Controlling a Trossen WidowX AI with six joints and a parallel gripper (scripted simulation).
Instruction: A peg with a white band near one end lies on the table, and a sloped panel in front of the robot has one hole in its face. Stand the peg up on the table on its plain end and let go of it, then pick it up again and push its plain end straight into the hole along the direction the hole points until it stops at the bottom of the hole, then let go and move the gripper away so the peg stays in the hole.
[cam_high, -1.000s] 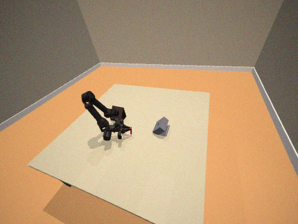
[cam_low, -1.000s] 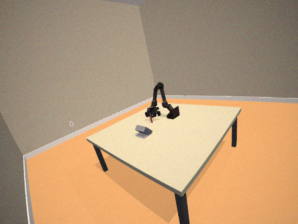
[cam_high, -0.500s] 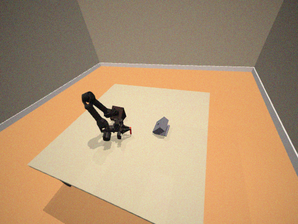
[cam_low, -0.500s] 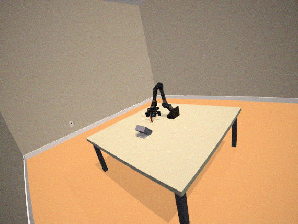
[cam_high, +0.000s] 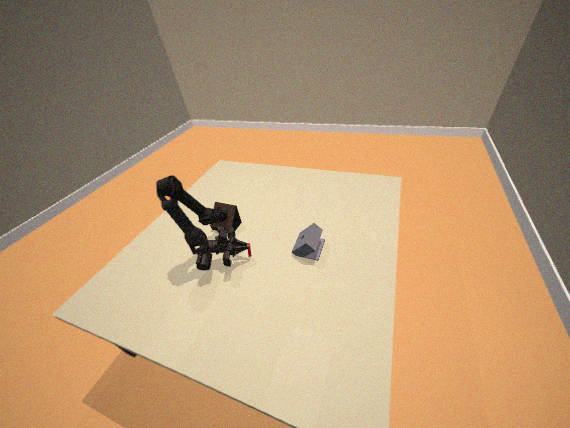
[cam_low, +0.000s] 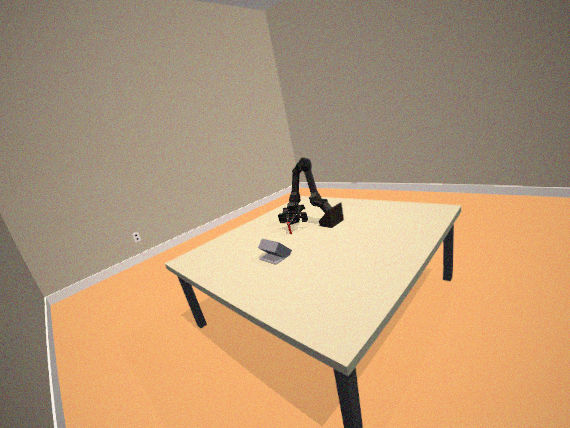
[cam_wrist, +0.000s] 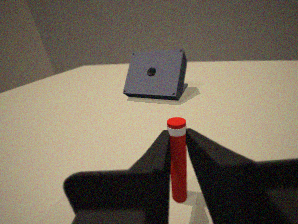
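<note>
The peg lies 10 mm below my gripper tip. Round my gripper tip: grey sloped panel (250 mm ahead, 90 mm to the left, 30 mm below); then flat foot plate (270 mm ahead, 90 mm to the left, 70 mm below).
</note>
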